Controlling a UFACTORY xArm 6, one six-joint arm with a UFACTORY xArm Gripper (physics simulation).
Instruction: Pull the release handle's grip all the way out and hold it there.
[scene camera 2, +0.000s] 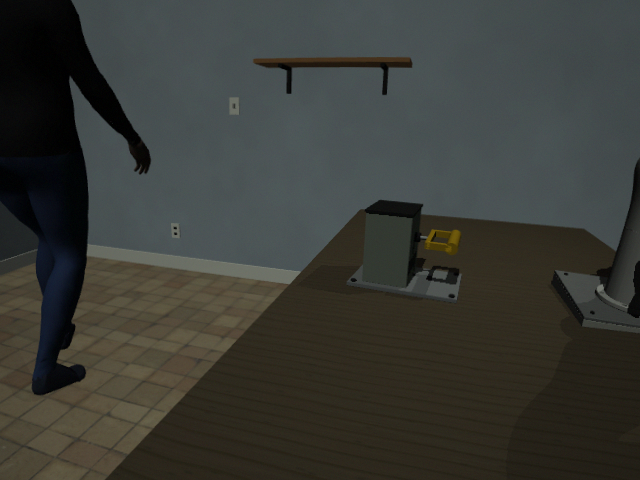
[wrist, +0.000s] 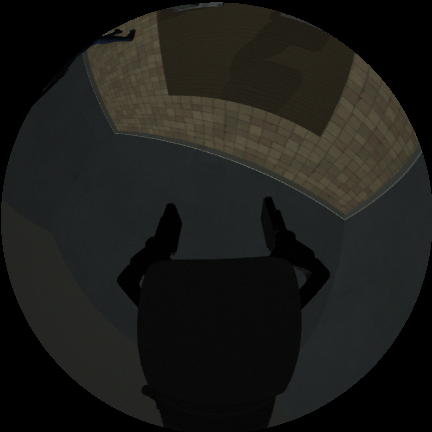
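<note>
The release handle's yellow grip (scene camera 2: 453, 241) sticks out to the right from the side of a grey-green box (scene camera 2: 388, 249) with a black top, in scene camera 2. A short rod joins the grip to the box. The box stands on a light grey base plate (scene camera 2: 434, 291) on the table. My gripper (wrist: 219, 209) is open and empty in the wrist view, its two dark fingers wide apart and facing a wall. It is well away from the grip, which I cannot make out in the wrist view. The gripper does not show in scene camera 2.
The arm's base plate (scene camera 2: 573, 302) is bolted down at the right of the dark wooden table (scene camera 2: 392, 372) (wrist: 210, 55). A person (scene camera 2: 56, 206) stands on the tiled floor (scene camera 2: 155, 330) left of the table. A wall shelf (scene camera 2: 333, 62) hangs behind, above table height.
</note>
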